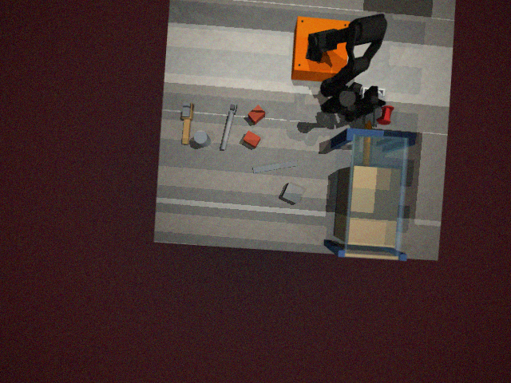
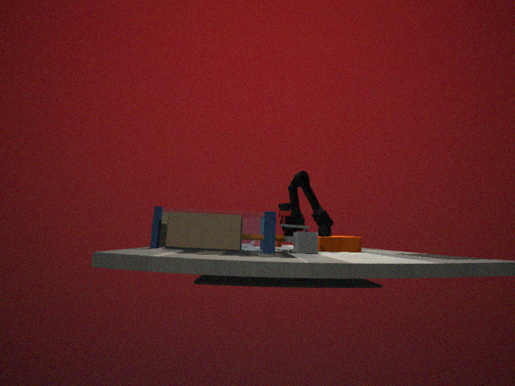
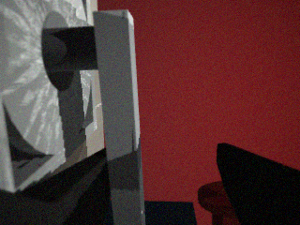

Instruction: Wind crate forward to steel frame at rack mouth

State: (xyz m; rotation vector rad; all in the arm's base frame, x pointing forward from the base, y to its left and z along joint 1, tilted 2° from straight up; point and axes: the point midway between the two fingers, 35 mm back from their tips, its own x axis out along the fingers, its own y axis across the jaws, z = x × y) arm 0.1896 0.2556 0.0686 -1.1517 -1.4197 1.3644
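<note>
Now: gripper tip 5 cm short of the red knob, 2 cm below it and 1 cm to the right of it. Also, from my gripper tip: grey crank handle (1 cm below, 1 cm ahead); then winch (10 cm below, 6 cm behind, 3 cm to the right); then blue frame (11 cm ahead, 3 cm below, 1 cm to the left).
</note>
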